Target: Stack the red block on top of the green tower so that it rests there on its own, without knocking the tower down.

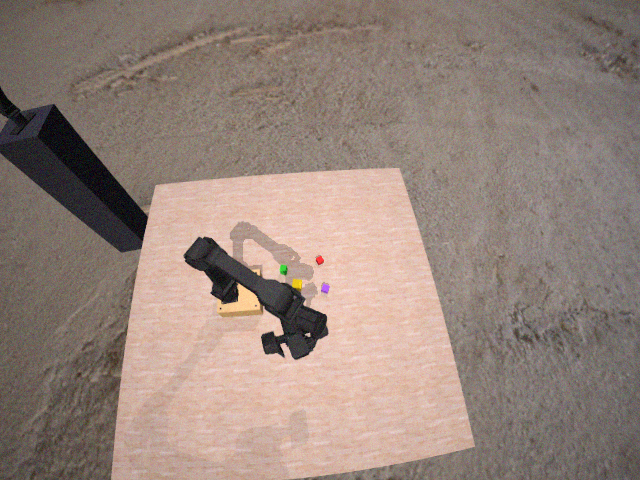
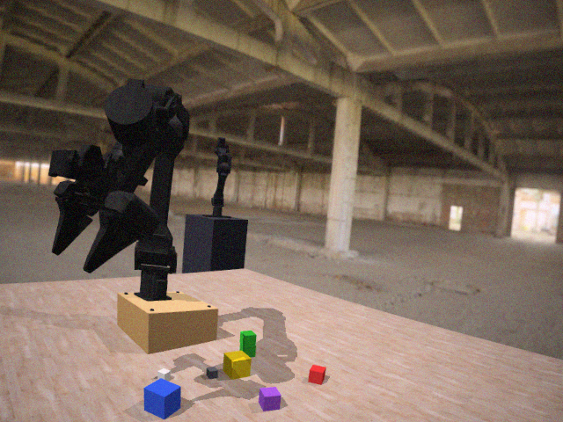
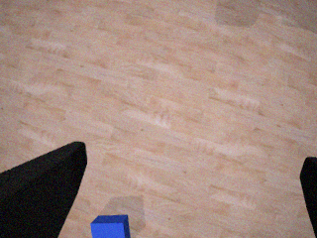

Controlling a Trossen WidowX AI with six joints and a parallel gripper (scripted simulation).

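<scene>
Now: the red block 150 mm ahead of my gripper tip, 380 mm to the left of it and 210 mm below it. The rest, counted from my gripper tip: small grey block 20 mm ahead, 240 mm to the left, 210 mm below; blue block 50 mm ahead, 110 mm to the left, 200 mm below; small white block 20 mm behind, 170 mm to the left, 210 mm below.
</scene>
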